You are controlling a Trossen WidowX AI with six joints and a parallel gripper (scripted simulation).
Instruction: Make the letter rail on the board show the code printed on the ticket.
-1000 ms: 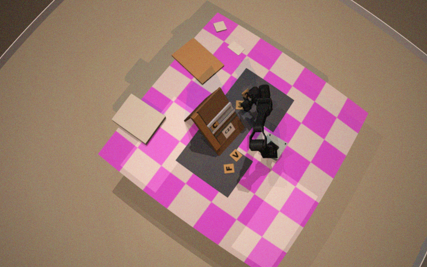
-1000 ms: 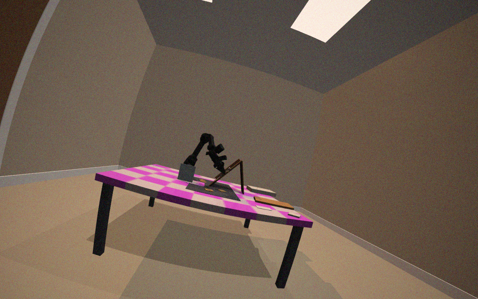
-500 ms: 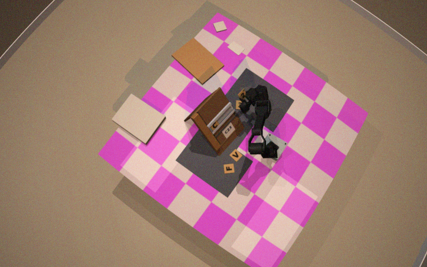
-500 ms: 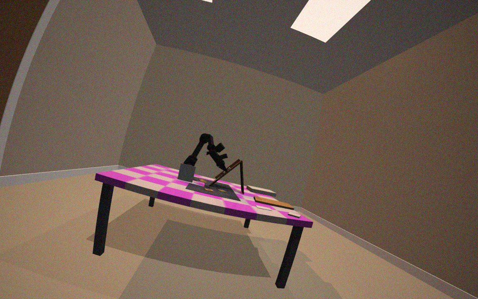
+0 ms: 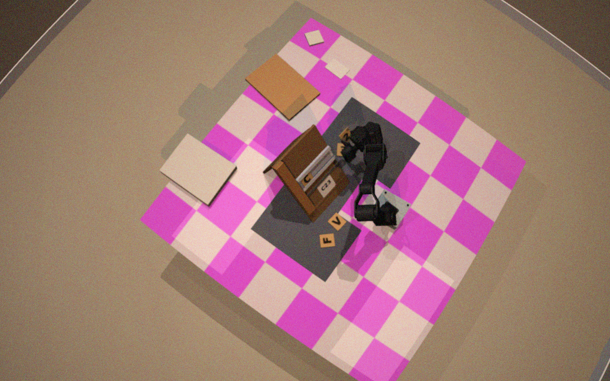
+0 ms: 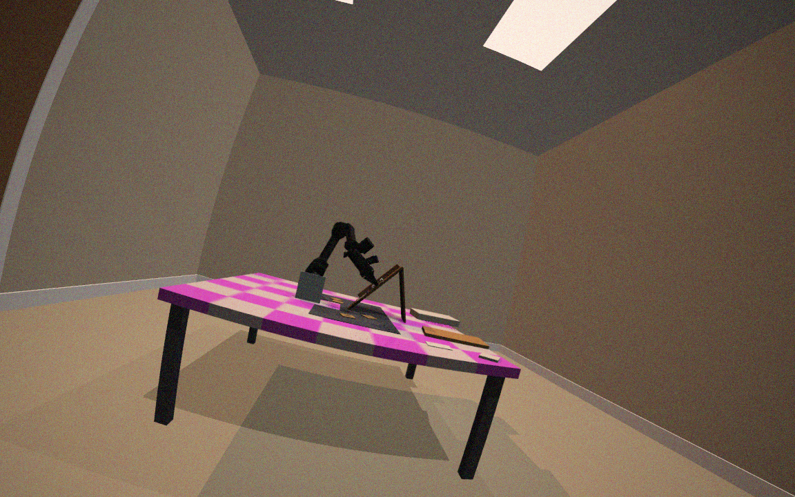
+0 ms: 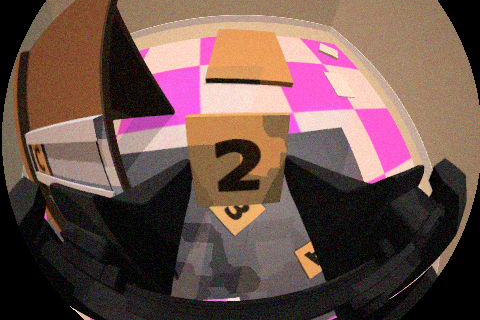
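Right now my gripper tip is 3 cm short of the c tile and 25 cm to the right of it. From my gripper tip the other things lie so: 2 tile (right at my gripper tip); white ticket (4 cm behind, 20 cm to the left, 9 cm below); 3 tile (16 cm below).
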